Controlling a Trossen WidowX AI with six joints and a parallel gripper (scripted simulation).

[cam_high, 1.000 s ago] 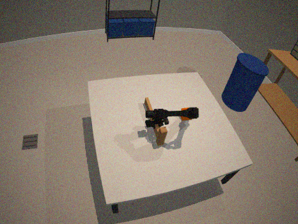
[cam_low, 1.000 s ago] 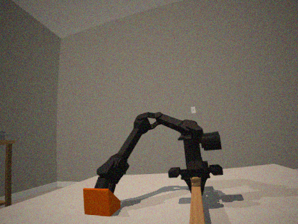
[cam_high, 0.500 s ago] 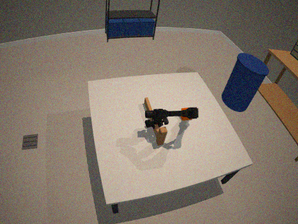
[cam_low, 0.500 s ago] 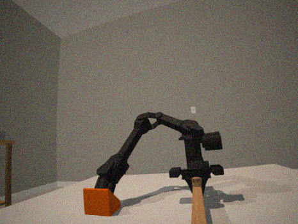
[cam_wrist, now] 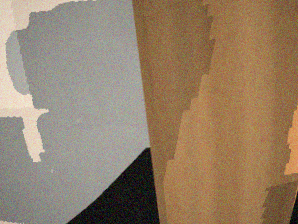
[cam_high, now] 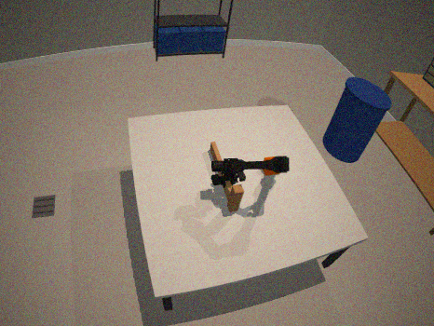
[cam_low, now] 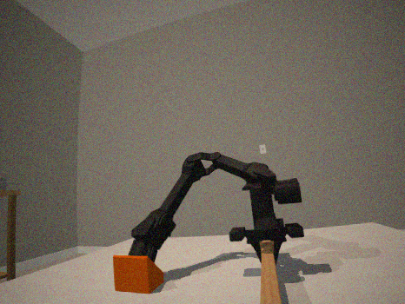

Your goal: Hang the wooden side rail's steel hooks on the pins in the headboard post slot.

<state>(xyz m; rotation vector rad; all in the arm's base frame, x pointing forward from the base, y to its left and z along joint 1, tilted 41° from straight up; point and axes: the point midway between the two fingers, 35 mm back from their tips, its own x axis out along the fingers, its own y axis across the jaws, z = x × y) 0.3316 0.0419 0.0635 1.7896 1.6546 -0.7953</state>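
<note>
The headboard post is 13 cm to the left of my gripper tip, 6 cm above it and 1 cm ahead of it.
</note>
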